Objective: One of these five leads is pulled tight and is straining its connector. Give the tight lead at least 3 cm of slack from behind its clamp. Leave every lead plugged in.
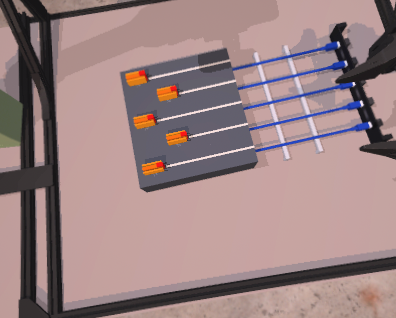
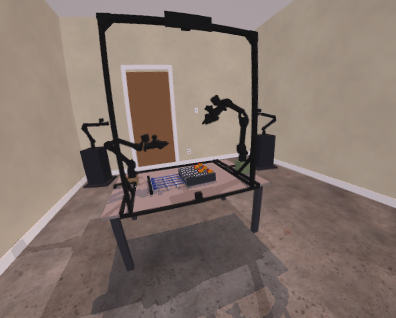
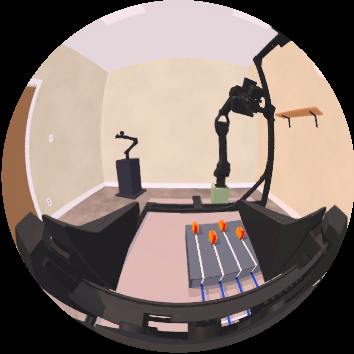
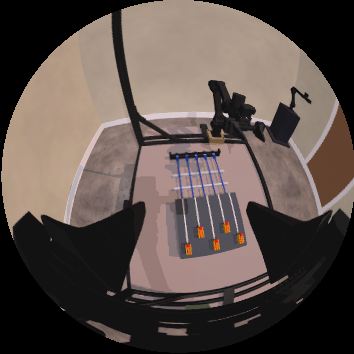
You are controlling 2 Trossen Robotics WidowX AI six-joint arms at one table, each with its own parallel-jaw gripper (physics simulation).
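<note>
Several leads run white across a dark grey block from red-tipped orange pieces. Beyond the block they are blue and reach blue plugs at a black rack. All look nearly straight; I cannot tell which is tight. My left gripper is open and empty, above the table near the rack. My right gripper is open and empty, high above the orange pieces' side of the block.
Two white bars cross under the blue leads between block and rack. A black frame edges the table and rises around it. Shadows fall on the table and on a corner of the block.
</note>
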